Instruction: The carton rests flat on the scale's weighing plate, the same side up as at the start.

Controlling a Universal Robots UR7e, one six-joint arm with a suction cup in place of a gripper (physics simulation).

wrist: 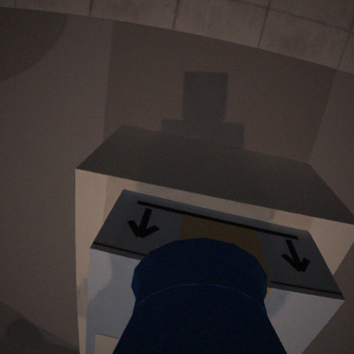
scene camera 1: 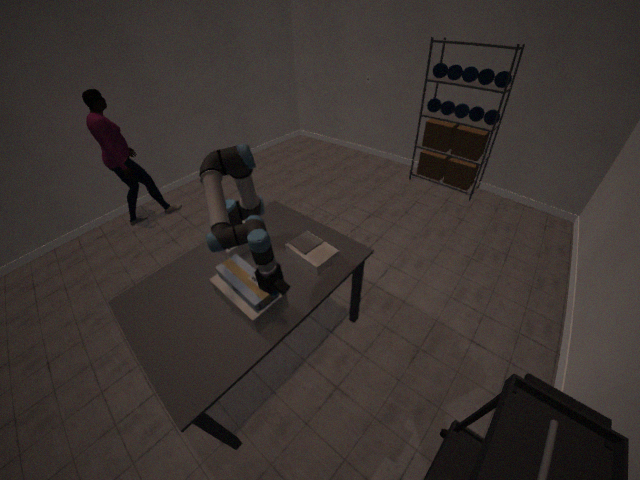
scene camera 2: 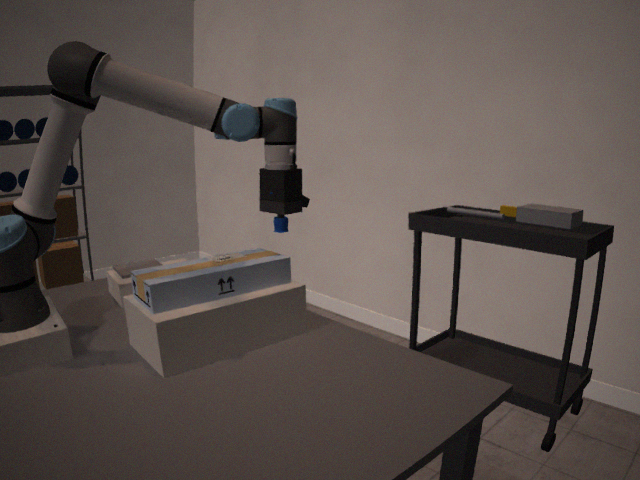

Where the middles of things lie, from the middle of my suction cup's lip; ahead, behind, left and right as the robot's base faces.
Scene:
I see my suction cup 20 cm past the carton (scene camera 2: 163,288), 8 cm above it and 1 cm to the right of it. Round my suction cup: beige block (scene camera 1: 258,322) (21 cm behind, 17 cm below, 1 cm to the left); then scale (scene camera 1: 312,252) (44 cm to the left, 19 cm below, 12 cm behind).

